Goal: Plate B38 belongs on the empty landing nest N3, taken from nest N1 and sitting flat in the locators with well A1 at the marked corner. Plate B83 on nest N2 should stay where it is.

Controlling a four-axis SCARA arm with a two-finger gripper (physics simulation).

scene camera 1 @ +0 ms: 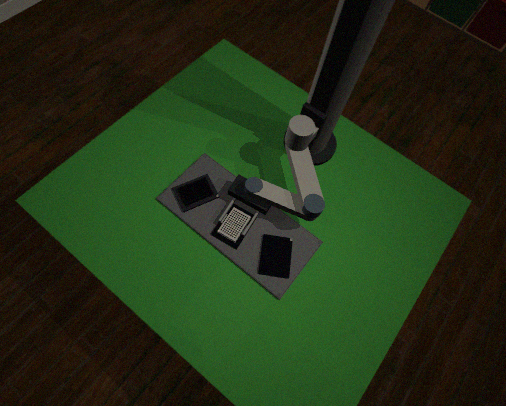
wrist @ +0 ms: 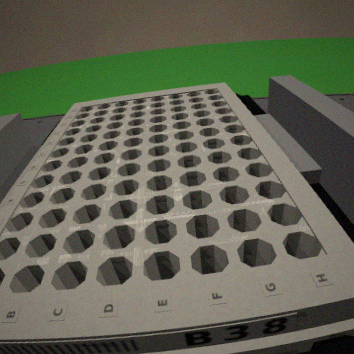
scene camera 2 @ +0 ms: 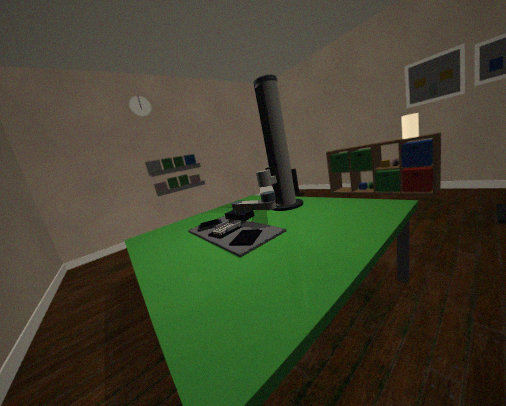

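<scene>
Plate B38 (scene camera 1: 235,224) (scene camera 2: 227,228) (wrist: 160,165), pale with dark wells, lies level over the middle nest (scene camera 1: 225,242) (wrist: 250,103); I cannot tell whether it is fully seated or slightly raised. Its label and column letters B to H show at the near edge in the wrist view; the A corner is cut off at left. My gripper (scene camera 1: 232,228) (wrist: 145,115) is shut on the plate, with the right pad against its side; the left contact is hidden. A rimmed dark nest (scene camera 1: 186,207) is at left, a flat black rectangle (scene camera 1: 275,256) at right. Plate B83's label does not show.
The grey deck (scene camera 1: 302,242) (scene camera 2: 272,231) carries the nests on the green table top (scene camera 1: 310,320) (scene camera 2: 280,295). The arm's column (scene camera 1: 345,65) (scene camera 2: 280,135) stands behind it, and the elbow (scene camera 1: 314,204) is beyond the right-hand nest. Small pale marks show beside both outer nests.
</scene>
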